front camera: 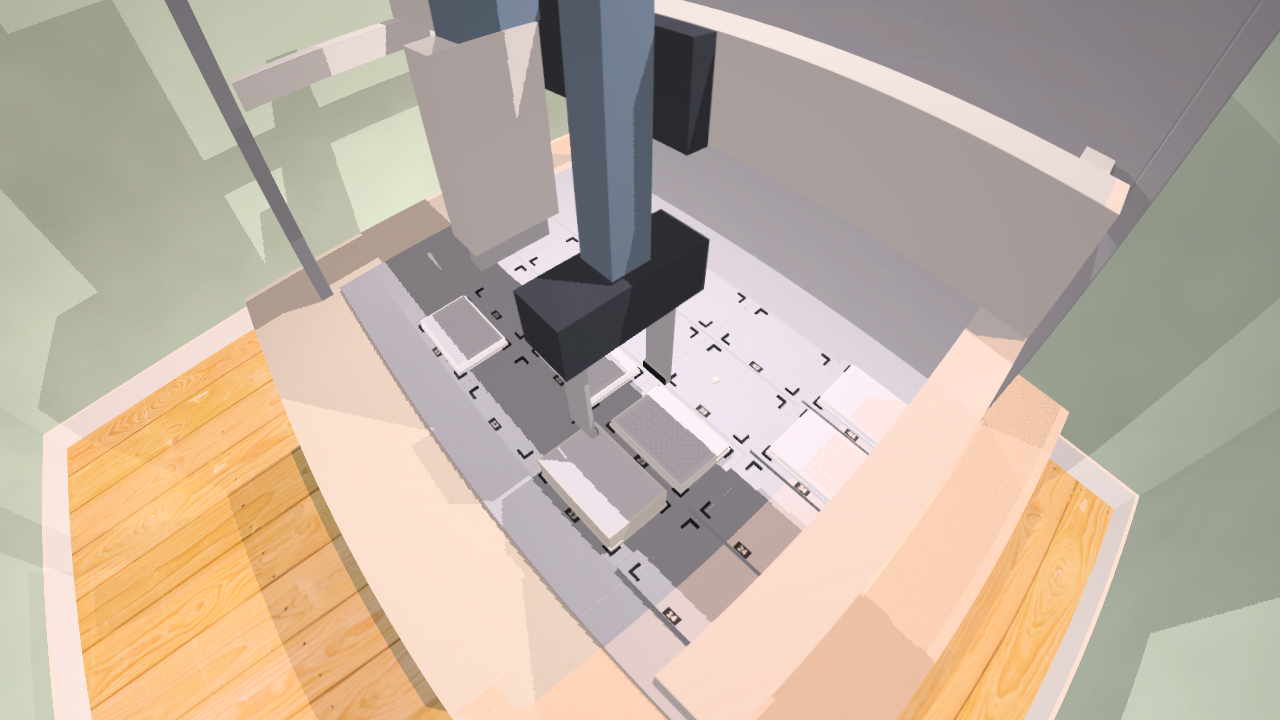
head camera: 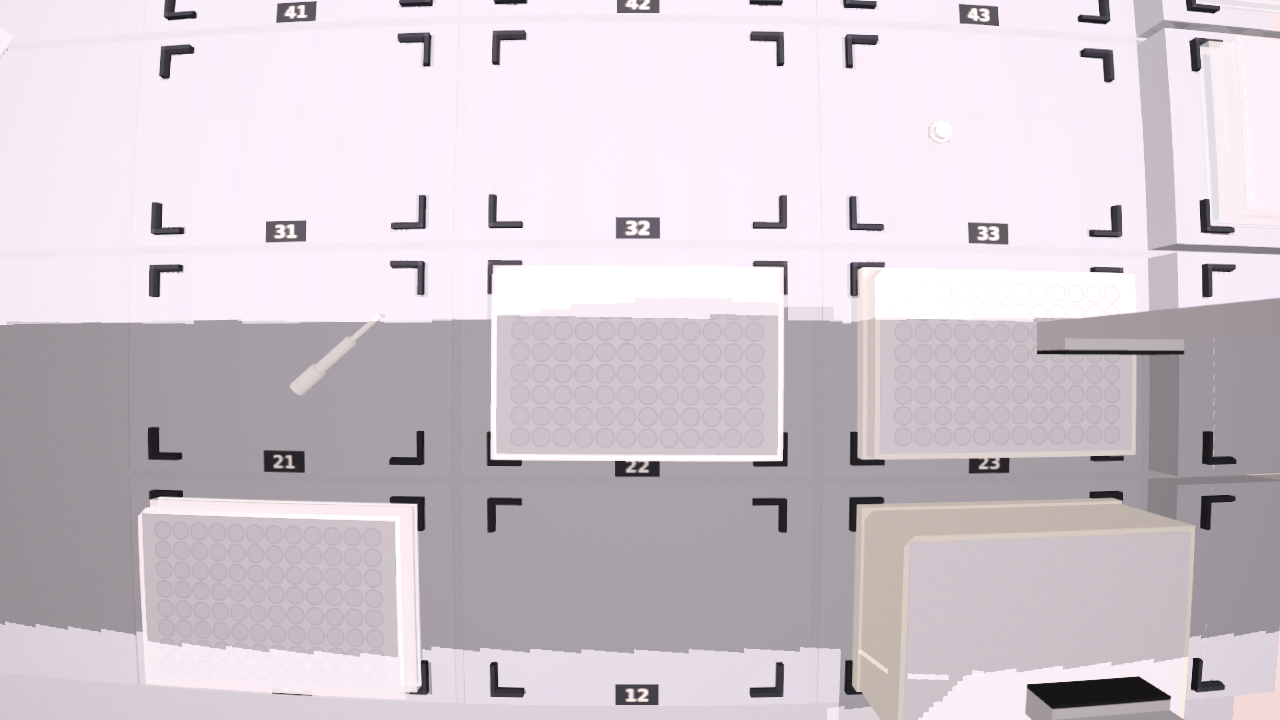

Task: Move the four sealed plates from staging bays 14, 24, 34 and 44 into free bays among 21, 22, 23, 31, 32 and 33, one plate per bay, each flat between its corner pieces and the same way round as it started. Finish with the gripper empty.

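Pixels of known places: gripper, between the fingertips: (front camera: 621,399) (head camera: 1092,520); robot's base, origin of its link: (front camera: 421,327) (head camera: 168,670).
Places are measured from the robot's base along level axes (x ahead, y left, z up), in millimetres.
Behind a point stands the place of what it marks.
My gripper (front camera: 626,400) @[y 105, x 358, z 95 mm] (head camera: 1105,519) @[y 105, x 358, z 95 mm] is open, its jaws wide apart and empty, raised above the deck near bays 13 and 23. A white-edged plate (front camera: 610,376) @[y 152, x 278, z 14 mm] (head camera: 637,385) @[y 141, x 228, z 14 mm] lies flat in bay 22, between its corner pieces. White plates stand in the staging bays: one (front camera: 816,452) @[y 253, x 540, z 29 mm] (head camera: 1260,134) @[y 253, x 506, z 29 mm] in bay 34, partly out of the head view, and another (front camera: 863,398) @[y 366, x 538, z 29 mm] in bay 44. Staging bays 14 and 24 hold no plate. Bays 31 and 32 hold no plate. A thin pale tool (head camera: 335,353) @[y 154, x 92, z 5 mm] lies slanted in bay 21. A small white round piece (front camera: 715,380) @[y 256, x 371, z 4 mm] (head camera: 939,131) @[y 257, x 367, z 4 mm] lies in bay 33.
A plate (front camera: 671,438) @[y 146, x 399, z 14 mm] (head camera: 1006,385) @[y 141, x 390, z 14 mm] with a beige edge sits in bay 23. A tall beige box (front camera: 608,483) @[y 43, x 405, z 42 mm] (head camera: 1047,608) @[y 54, x 389, z 42 mm] fills bay 13. Another plate (front camera: 463,333) @[y 42, x 74, z 14 mm] (head camera: 273,600) @[y 45, x 67, z 14 mm] sits in bay 11. The parked pipetting stage (front camera: 487,152) hangs at the back left.
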